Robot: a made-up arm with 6 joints.
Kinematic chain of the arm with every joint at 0, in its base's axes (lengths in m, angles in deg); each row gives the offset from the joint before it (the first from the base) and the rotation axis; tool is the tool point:
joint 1: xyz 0 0 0.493 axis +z
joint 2: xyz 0 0 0 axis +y
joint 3: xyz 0 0 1.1 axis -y
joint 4: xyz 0 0 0 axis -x
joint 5: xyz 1.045 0 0 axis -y
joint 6: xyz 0 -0.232 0 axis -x
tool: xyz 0 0 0
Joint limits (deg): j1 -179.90..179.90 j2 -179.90..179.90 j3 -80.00..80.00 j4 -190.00..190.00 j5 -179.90..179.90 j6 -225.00..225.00
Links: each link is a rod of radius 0.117 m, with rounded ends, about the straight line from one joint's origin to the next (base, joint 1, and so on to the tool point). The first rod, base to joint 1, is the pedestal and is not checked.
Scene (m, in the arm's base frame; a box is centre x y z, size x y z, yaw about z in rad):
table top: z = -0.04
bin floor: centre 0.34 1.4 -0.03 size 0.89 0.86 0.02 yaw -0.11
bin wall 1: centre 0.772 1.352 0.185 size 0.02 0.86 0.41 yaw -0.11
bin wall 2: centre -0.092 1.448 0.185 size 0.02 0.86 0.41 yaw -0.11
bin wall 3: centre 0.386 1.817 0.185 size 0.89 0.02 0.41 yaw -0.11
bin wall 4: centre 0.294 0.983 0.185 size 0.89 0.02 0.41 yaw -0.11
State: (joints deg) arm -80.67 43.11 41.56 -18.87 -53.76 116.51
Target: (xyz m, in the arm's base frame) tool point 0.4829 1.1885 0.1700
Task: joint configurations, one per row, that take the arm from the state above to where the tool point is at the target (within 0.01 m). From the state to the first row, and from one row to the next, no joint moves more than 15 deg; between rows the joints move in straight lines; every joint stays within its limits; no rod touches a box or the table.
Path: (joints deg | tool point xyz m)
1: -66.52 41.95 37.08 -21.44 -53.76 116.51 | 0.5069 -1.7089 1.1379
2: -52.37 40.78 32.59 -24.01 -53.76 116.51 | 0.8941 -1.5069 1.0836
3: -38.23 39.62 28.11 -26.58 -53.76 116.51 | 1.2107 -1.2179 1.0301
4: -24.08 38.46 23.63 -29.15 -53.76 116.51 | 1.4378 -0.8645 0.9776
5: -9.93 37.29 19.15 -31.72 -53.76 116.51 | 1.5632 -0.4740 0.9269
6: 4.22 36.13 14.66 -34.29 -53.76 116.51 | 1.5831 -0.0754 0.8773
7: 18.36 34.97 10.18 -36.87 -53.76 116.51 | 1.5018 0.3029 0.8299
8: 32.51 33.80 5.70 -39.44 -53.76 116.51 | 1.3312 0.6359 0.7849
9: 46.66 32.64 1.22 -42.01 -53.76 116.51 | 1.0891 0.9029 0.7420
10: 60.81 31.48 -3.27 -44.58 -53.76 116.51 | 0.7979 1.0894 0.7017
11: 74.95 30.31 -7.75 -47.15 -53.76 116.51 | 0.4829 1.1884 0.6645
12: 74.96 41.72 -6.79 -47.12 -53.76 116.51 | 0.4890 1.2116 0.4186
13: 74.96 53.13 -5.84 -47.09 -53.76 116.51 | 0.4829 1.1885 0.1700

